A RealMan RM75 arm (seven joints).
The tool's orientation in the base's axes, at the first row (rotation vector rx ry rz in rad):
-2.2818, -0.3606, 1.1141
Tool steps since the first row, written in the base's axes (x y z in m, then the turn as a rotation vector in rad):
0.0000, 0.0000, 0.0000, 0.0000, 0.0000, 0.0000
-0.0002, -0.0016, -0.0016, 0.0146, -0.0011, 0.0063
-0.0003, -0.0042, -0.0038, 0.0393, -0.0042, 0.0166
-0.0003, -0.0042, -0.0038, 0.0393, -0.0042, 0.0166
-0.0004, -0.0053, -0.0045, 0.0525, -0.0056, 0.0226
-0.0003, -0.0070, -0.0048, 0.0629, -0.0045, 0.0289
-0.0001, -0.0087, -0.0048, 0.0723, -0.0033, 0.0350
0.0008, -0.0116, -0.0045, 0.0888, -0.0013, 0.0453
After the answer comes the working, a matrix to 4 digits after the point.
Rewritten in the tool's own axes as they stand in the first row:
0.0000, 0.0000, 0.0000, 0.0000, 0.0000, 0.0000
0.0001, 0.0022, 0.0003, 0.0045, -0.0030, -0.0150
0.0003, 0.0056, 0.0005, 0.0118, -0.0068, -0.0407
0.0003, 0.0056, 0.0005, 0.0118, -0.0068, -0.0407
0.0001, 0.0069, 0.0005, 0.0154, -0.0094, -0.0545
-0.0004, 0.0085, 0.0000, 0.0184, -0.0141, -0.0654
-0.0011, 0.0098, -0.0008, 0.0209, -0.0188, -0.0753
-0.0021, 0.0120, -0.0027, 0.0255, -0.0266, -0.0926

The tool's axes in the first row as the columns of a matrix, in the base's axes (rounded; the answer above uses it unrounded):
0.6168, -0.0070, -0.7871
0.4669, -0.8018, 0.3730
-0.6337, -0.5975, -0.4913

